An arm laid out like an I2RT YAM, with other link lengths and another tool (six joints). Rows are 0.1 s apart.
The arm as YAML. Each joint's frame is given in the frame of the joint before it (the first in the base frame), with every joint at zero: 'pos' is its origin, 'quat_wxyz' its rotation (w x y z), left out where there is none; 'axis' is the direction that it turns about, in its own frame. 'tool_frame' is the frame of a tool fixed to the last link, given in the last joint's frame.
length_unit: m
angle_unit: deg
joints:
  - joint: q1
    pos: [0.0, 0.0, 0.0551]
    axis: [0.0, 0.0, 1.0]
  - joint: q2
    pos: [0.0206, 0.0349, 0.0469]
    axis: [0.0, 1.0, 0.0]
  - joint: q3
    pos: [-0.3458, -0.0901, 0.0]
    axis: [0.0, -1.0, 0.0]
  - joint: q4
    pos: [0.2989, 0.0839, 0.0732]
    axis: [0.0, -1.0, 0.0]
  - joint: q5
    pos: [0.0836, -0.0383, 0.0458]
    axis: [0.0, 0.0, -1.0]
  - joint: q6
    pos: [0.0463, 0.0, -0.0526]
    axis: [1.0, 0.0, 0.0]
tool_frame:
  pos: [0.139, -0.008, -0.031]
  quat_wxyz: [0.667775, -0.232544, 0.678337, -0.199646]
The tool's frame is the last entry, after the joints.
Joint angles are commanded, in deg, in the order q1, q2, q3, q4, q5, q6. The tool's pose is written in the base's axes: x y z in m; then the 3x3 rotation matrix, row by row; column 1 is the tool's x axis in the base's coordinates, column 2 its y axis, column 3 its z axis. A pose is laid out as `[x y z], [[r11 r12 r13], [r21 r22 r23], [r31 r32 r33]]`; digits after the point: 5 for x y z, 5 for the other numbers.
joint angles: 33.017, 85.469, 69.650, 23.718, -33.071, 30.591
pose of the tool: [0.39702 0.37602 0.43063], [[0.19423 -0.91470 0.35441], [0.03896 0.36820 0.92893], [-0.98018 -0.16662 0.10715]]
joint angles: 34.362, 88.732, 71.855, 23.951, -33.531, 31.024
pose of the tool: [0.40240 0.39672 0.42248], [[0.17498 -0.92900 0.32611], [0.03907 0.33751 0.94051], [-0.98380 -0.15182 0.09536]]
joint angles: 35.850, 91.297, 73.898, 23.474, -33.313, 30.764
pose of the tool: [0.40503 0.41563 0.41558], [[0.16406 -0.93764 0.30647], [0.03162 0.31552 0.94839], [-0.98594 -0.14590 0.08141]]
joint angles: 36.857, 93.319, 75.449, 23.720, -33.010, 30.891
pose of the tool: [0.40811 0.42959 0.41171], [[0.15817 -0.94231 0.29503], [0.03253 0.30360 0.95224], [-0.98688 -0.14102 0.07868]]
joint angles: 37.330, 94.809, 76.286, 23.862, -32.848, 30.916
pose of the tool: [0.41185 0.43799 0.40550], [[0.15041 -0.94502 0.29038], [0.02843 0.29774 0.95422], [-0.98821 -0.13527 0.07165]]
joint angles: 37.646, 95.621, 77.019, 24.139, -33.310, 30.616
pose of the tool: [0.41203 0.44363 0.40533], [[0.15806 -0.94771 0.27724], [0.03023 0.28528 0.95797], [-0.98697 -0.14303 0.07374]]
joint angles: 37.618, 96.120, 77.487, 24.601, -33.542, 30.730
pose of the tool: [0.41392 0.44554 0.40660], [[0.16221 -0.94814 0.27336], [0.03567 0.28248 0.95861], [-0.98611 -0.14574 0.07964]]
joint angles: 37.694, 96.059, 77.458, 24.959, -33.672, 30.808
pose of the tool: [0.41267 0.44605 0.40839], [[0.16626 -0.94855 0.26946], [0.04061 0.27961 0.95925], [-0.98525 -0.14854 0.08501]]
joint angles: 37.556, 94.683, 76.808, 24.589, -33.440, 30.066
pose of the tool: [0.40859 0.43991 0.41449], [[0.18314 -0.94374 0.27532], [0.03931 0.28687 0.95716], [-0.98230 -0.16448 0.08963]]
